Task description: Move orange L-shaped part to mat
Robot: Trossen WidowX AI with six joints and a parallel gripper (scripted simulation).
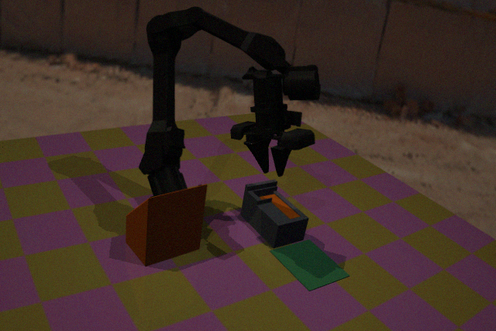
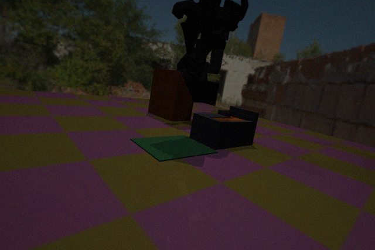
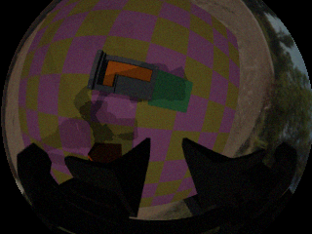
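My gripper tip is now 150 mm above the orange L-shaped part, 90 mm short of it and 80 mm to the right of it. From my gripper tip the other things lie so: green mat (220 mm below, 90 mm to the right, 80 mm ahead).
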